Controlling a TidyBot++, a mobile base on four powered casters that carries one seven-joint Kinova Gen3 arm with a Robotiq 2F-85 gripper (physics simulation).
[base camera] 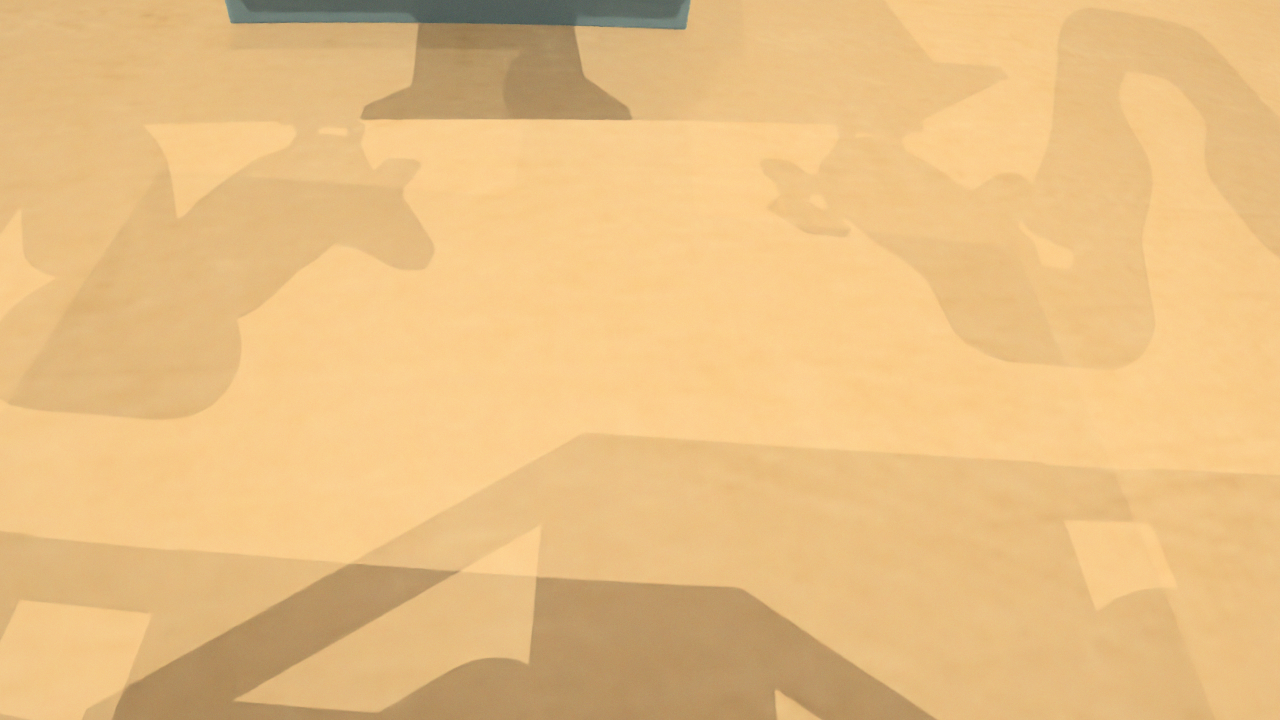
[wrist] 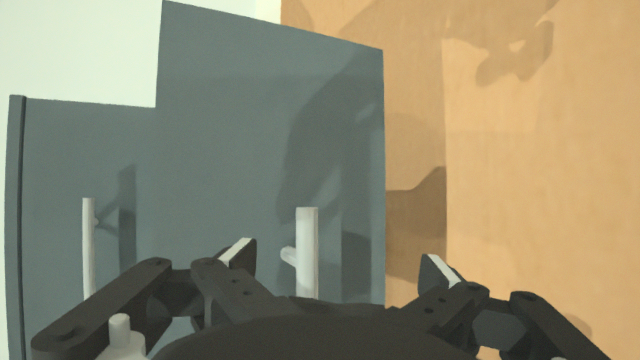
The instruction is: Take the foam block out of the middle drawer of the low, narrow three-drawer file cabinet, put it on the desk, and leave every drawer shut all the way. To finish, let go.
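Places are measured from the arm's base along level axes (x ahead, y up, z right), in millimetres.
Where they show: gripper, fingertip midpoint: (wrist: 337, 264).
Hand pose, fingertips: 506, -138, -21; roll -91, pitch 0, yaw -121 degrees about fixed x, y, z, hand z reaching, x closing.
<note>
Each offset is from my fingertips to the top centre of the thing, as dx, dy, dz. "pt": to the spot under its first point. Level surfaces: height alone.
The file cabinet (base camera: 456, 11) shows its low blue-grey base strip at the top edge of the base camera view. In the wrist view the cabinet appears turned sideways, with the floor to the right. The middle drawer's front @(pt +49, +53, +54) (wrist: 220, 150) stands out nearer than the top drawer's front @(+290, +243, -111) (wrist: 60, 150), so the middle drawer is pulled out. It hides the bottom drawer. My gripper (wrist: 337, 264) is open and empty in front of the middle drawer, its fingertips spread on either side of the pale bar handle @(pt +7, +14, +7) (wrist: 307, 250). The drawer's inside, the foam block and the desk do not show.
The top drawer's pale handle @(pt +254, +166, -58) (wrist: 88, 240) sticks out at the left of the wrist view, near one side of the gripper's linkage. The wooden floor @(dy -259) (base camera: 626, 340) (wrist: 525, 175) carries shadows of the arm and cabinet. A pale wall (wrist: 80, 45) is behind the cabinet.
</note>
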